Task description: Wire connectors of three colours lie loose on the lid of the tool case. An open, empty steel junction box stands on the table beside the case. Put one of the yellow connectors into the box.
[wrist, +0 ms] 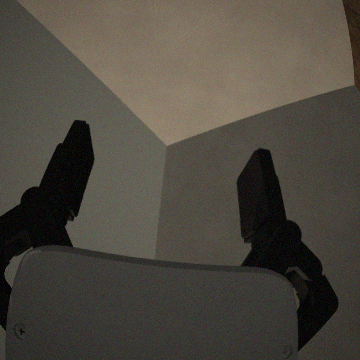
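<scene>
My gripper (pixel 169 150) is open, its two black fingers wide apart with nothing between them. The left finger stands in front of a pale grey-green surface, the right finger in front of a darker grey one. The wire connectors, the tool case and its lid, and the steel junction box do not show in the wrist view, so where the gripper is relative to them cannot be told.
Two plain grey surfaces, one greenish (pixel 120 190) and one darker (pixel 205 165), meet at an upright edge. A beige surface (pixel 210 60) meets both at a corner point. A strip of brown wood-like surface (pixel 354 40) shows at the upper right edge.
</scene>
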